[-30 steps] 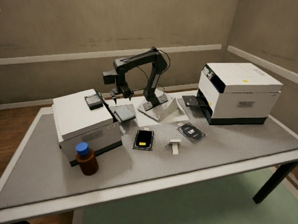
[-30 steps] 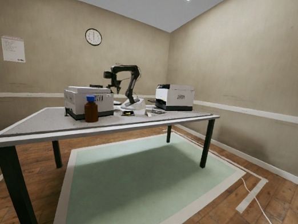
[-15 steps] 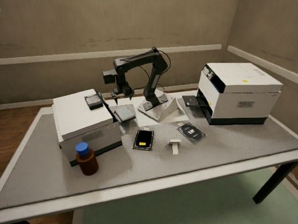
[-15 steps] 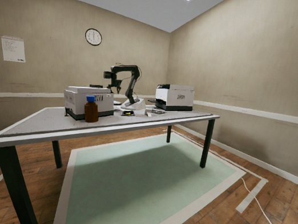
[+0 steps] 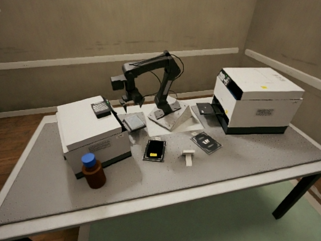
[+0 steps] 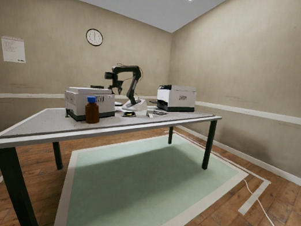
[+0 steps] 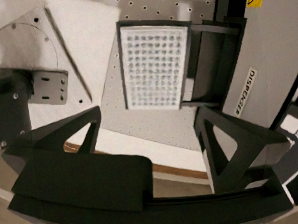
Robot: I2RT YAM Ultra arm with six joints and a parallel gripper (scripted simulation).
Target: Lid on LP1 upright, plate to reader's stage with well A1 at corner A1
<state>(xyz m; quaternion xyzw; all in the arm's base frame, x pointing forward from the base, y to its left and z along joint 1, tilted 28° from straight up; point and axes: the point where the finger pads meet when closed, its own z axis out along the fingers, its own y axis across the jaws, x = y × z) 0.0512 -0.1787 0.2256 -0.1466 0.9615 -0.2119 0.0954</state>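
The clear well plate lies 10 cm below my hand. From my hand the other things lie so: lid: 21 cm ahead, 8 cm to the left, 17 cm below; then brown capped bottle: 33 cm ahead, 26 cm to the right, 7 cm below; then LP1 pad: 21 cm ahead, 8 cm to the left, 18 cm below.
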